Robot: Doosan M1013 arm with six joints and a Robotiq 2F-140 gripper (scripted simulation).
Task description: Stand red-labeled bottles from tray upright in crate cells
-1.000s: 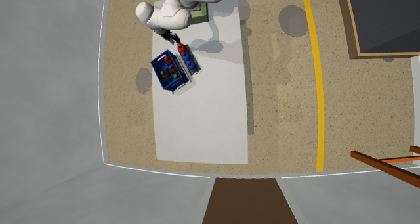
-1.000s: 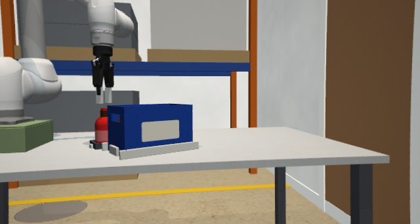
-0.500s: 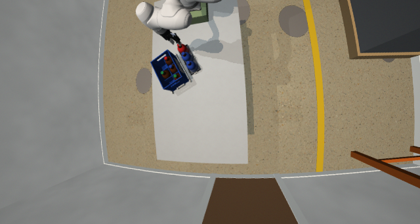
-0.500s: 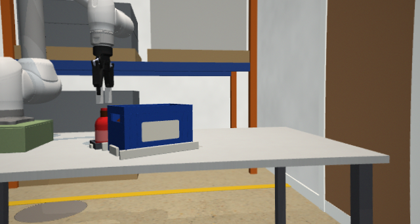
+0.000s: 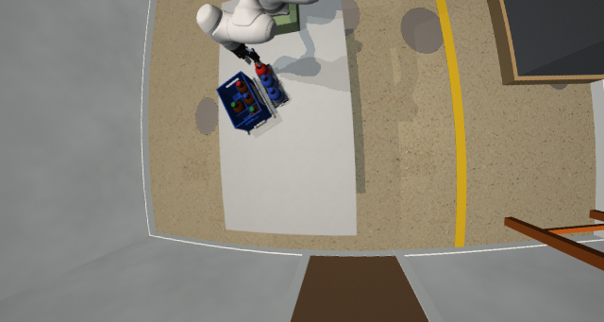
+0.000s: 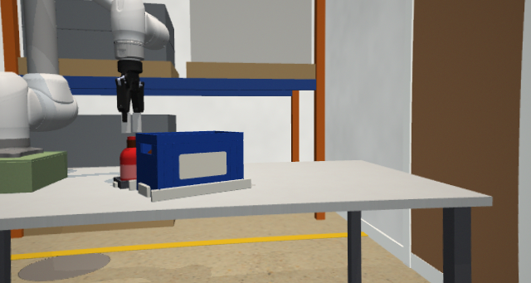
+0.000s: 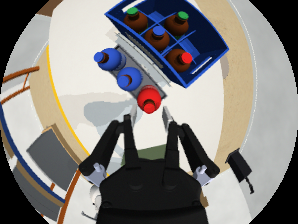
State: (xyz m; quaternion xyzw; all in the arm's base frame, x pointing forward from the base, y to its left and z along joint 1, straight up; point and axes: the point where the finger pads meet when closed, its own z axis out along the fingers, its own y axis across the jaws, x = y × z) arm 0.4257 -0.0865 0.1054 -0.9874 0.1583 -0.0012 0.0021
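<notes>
Now: hand 12 cm above the red-labeled bottle. Also, from my hand: blue crate: 19 cm ahead, 12 cm below, 10 cm to the right.
</notes>
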